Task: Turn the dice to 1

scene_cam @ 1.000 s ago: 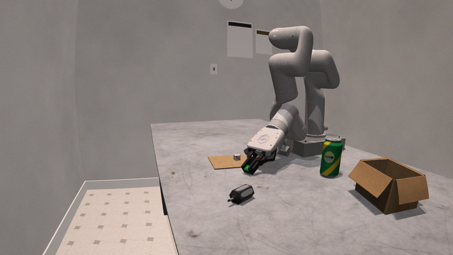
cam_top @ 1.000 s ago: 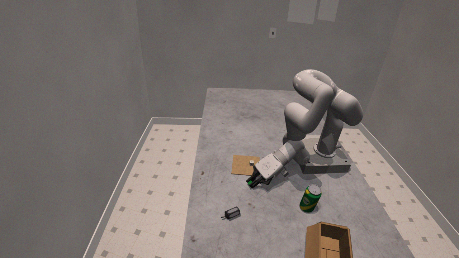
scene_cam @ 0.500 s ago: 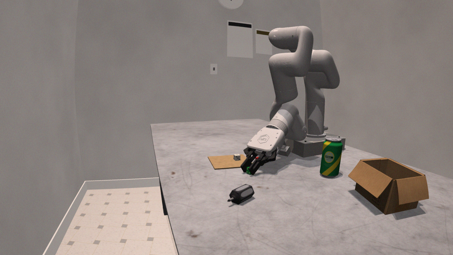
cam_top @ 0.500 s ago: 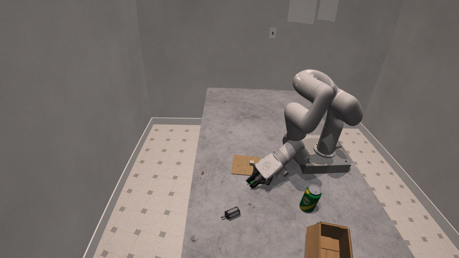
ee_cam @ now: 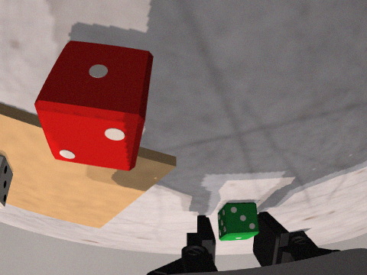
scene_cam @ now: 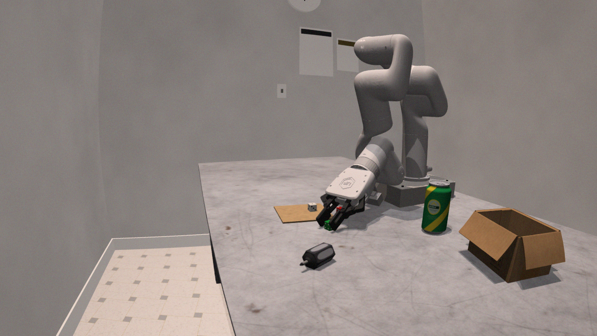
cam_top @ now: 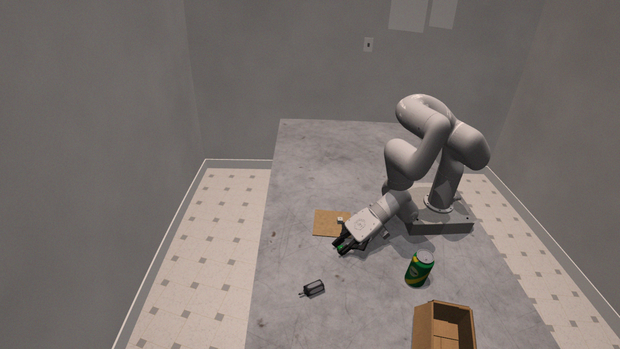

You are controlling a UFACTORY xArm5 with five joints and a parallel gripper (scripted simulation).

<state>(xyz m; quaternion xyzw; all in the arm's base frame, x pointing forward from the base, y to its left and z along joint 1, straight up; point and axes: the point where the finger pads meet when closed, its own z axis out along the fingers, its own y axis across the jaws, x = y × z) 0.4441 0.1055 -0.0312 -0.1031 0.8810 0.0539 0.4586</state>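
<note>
My hand is 20 mm above the green die. From my hand the other things lie so: tan mat 10 mm behind, 140 mm to the right, 20 mm below; red die 90 mm behind, 70 mm to the right, 20 mm below; white die 40 mm behind, 130 mm to the right, 10 mm below.
</note>
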